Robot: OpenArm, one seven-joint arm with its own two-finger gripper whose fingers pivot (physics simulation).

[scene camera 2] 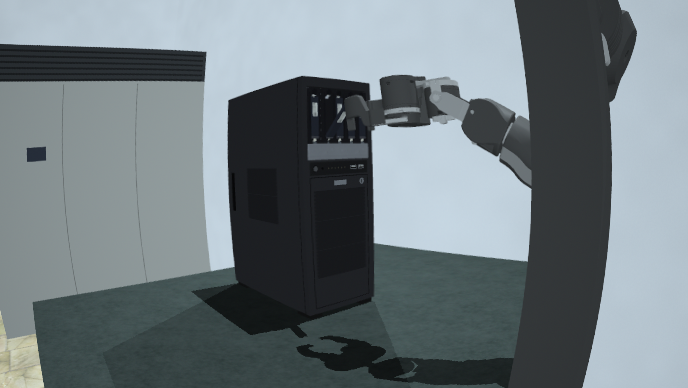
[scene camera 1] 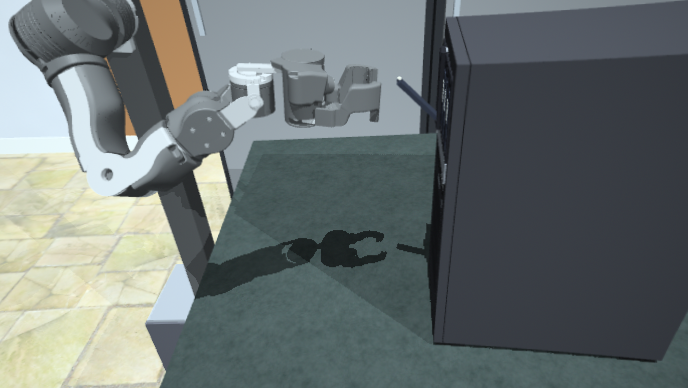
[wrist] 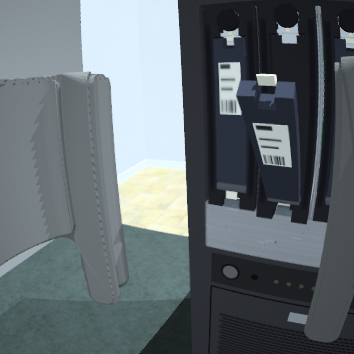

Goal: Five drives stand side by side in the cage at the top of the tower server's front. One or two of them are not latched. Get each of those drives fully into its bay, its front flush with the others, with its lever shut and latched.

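The dark tower server (scene camera 1: 560, 200) (scene camera 2: 265, 150) has its drive cage at the top of its front. The second drive from the left has its dark blue lever (scene camera 1: 417, 97) (scene camera 2: 337, 123) (wrist: 280, 145) swung out, hinged at the bottom, top end leaning outward. I cannot tell whether that drive's body is flush. The leftmost drive's lever (scene camera 2: 314, 117) (wrist: 231, 150) stands upright, shut. Drives farther right are partly hidden by my gripper. My gripper (scene camera 1: 375, 96) (scene camera 2: 356, 116) (wrist: 217, 196) is partly open and empty, in front of the cage, short of the lever; in the wrist view the lever shows between its fingers.
A silver strip (scene camera 2: 337, 151) (wrist: 265, 240) and a panel with buttons run below the cage. The tower stands on a green table top (scene camera 1: 320, 200) (scene camera 2: 450, 300). A dark post (scene camera 2: 565, 200) stands beside the arm. A grey cabinet (scene camera 2: 100, 190) stands behind at the left in scene camera 2.
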